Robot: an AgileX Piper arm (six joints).
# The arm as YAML. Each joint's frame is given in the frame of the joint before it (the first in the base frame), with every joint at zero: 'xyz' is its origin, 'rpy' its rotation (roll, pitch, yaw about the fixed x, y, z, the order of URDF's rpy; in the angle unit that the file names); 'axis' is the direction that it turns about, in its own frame. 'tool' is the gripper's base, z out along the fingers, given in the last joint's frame.
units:
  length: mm
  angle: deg
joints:
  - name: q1
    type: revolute
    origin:
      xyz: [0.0, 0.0, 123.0]
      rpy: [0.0, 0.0, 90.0]
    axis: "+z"
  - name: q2
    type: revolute
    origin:
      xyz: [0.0, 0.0, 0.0]
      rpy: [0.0, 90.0, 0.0]
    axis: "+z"
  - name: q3
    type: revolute
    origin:
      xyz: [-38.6, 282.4, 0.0]
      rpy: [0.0, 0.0, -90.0]
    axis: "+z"
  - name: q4
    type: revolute
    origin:
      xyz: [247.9, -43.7, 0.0]
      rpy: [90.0, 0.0, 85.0]
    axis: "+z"
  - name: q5
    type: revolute
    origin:
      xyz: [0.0, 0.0, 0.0]
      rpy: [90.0, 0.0, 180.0]
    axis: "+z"
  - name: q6
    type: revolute
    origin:
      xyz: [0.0, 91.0, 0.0]
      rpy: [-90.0, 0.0, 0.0]
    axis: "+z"
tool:
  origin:
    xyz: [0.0, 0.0, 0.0]
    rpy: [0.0, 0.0, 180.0]
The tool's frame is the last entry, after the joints.
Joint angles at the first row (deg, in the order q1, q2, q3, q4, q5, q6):
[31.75 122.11 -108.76 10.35 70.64 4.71]
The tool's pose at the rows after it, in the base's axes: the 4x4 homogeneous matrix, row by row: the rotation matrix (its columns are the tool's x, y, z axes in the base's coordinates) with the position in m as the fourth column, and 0 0 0 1 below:
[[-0.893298, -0.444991, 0.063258, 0.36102], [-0.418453, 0.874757, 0.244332, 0.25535], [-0.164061, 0.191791, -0.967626, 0.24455], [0, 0, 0, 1]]
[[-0.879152, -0.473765, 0.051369, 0.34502], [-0.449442, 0.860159, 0.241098, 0.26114], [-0.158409, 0.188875, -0.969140, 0.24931], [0, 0, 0, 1]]
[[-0.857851, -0.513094, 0.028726, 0.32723], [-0.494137, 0.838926, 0.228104, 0.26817], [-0.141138, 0.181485, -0.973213, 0.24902], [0, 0, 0, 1]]
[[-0.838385, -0.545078, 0.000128, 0.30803], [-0.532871, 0.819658, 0.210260, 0.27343], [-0.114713, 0.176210, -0.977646, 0.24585], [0, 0, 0, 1]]
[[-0.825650, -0.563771, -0.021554, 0.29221], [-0.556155, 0.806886, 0.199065, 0.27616], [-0.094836, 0.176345, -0.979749, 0.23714], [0, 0, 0, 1]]
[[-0.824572, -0.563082, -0.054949, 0.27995], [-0.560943, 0.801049, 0.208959, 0.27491], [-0.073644, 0.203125, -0.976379, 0.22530], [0, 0, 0, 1]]
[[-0.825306, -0.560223, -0.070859, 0.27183], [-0.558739, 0.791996, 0.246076, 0.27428], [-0.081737, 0.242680, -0.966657, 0.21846], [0, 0, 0, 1]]
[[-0.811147, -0.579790, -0.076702, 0.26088], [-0.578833, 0.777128, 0.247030, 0.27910], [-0.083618, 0.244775, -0.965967, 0.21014], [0, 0, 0, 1]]
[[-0.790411, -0.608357, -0.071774, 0.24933], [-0.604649, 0.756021, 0.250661, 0.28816], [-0.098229, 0.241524, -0.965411, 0.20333], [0, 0, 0, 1]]
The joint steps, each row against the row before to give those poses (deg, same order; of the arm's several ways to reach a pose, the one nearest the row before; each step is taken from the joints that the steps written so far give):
[1.52 -2.34 2.71 0.00 0.00 0.00]
[1.83 -2.20 2.57 -0.11 0.00 -0.10]
[2.21 -1.81 2.96 -0.23 0.00 -0.56]
[2.23 -1.89 3.67 -0.11 -0.19 -0.24]
[1.72 -1.47 4.30 0.23 -1.70 -0.15]
[0.66 -1.21 4.72 1.98 -2.41 -0.76]
[0.23 -1.12 3.57 2.80 -3.00 -1.47]
[1.62 -0.37 2.56 0.42 -2.27 -0.52]
[2.27 0.00 1.65 0.00 -2.50 -0.23]

